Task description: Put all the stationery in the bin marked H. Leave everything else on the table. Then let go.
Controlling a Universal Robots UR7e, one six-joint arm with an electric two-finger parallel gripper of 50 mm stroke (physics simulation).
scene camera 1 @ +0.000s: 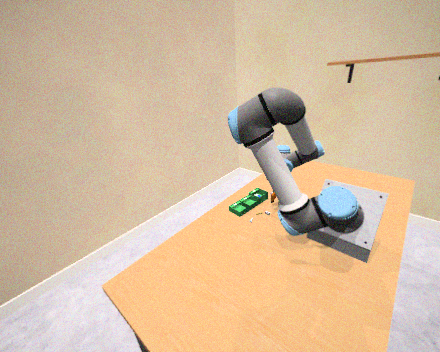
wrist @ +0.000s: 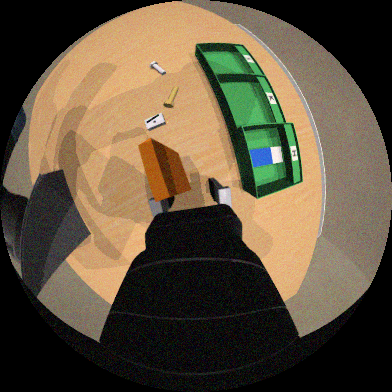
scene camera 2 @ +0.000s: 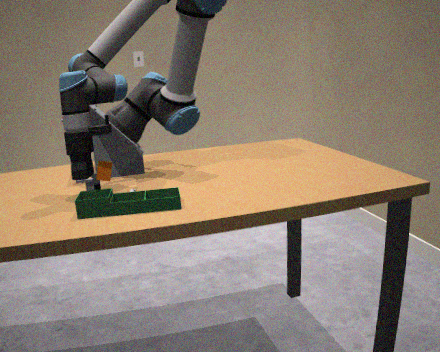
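Seen in the pictures: gripper, fingertip midpoint: (scene camera 1: 275,204) (wrist: 190,188); arm's base, origin of the base link: (scene camera 2: 120,129).
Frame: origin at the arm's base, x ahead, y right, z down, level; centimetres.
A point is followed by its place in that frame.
Note:
The green three-part bin (scene camera 1: 240,210) @(x 46.9, y -11.4, z 13.5 cm) (scene camera 2: 145,205) @(x 51.9, y -6.8, z 12.3 cm) stands on the table. Its H compartment (wrist: 265,181) @(x 46.8, y 9.5, z 13.4 cm) holds a blue-and-white eraser (wrist: 264,156) @(x 46.7, y 5.6, z 12.1 cm). A silver sharpener (scene camera 1: 267,213) @(x 33.8, y -4.2, z 13.3 cm) (wrist: 155,121) @(x 34.4, y -3.1, z 13.0 cm) lies on the table left of the bin in the wrist view. My gripper (scene camera 2: 93,185) (wrist: 190,188) @(x 35.8, y 7.1, z 14.0 cm) is open, pointing down beside the H end, with nothing held between its fingers. An orange block (scene camera 1: 273,197) @(x 34.7, y 2.4, z 6.6 cm) (scene camera 2: 104,171) @(x 35.8, y 3.5, z 6.6 cm) (wrist: 164,171) @(x 35.4, y 3.5, z 4.4 cm) is tilted or upright close to the left finger in the wrist view, overlapping it; whether it touches the finger or table is unclear.
A brass screw-like piece (scene camera 1: 259,214) @(x 37.4, y -6.6, z 13.6 cm) (wrist: 171,97) @(x 37.5, y -6.0, z 13.2 cm) and a small silver bolt (scene camera 1: 251,220) @(x 36.3, y -14.9, z 12.9 cm) (wrist: 158,68) @(x 37.2, y -13.1, z 13.3 cm) lie beyond the sharpener, beside the other two compartments. The arm's grey base plate (scene camera 1: 377,215) @(x -10.9, y 3.7, z -2.9 cm) is on the table behind the gripper.

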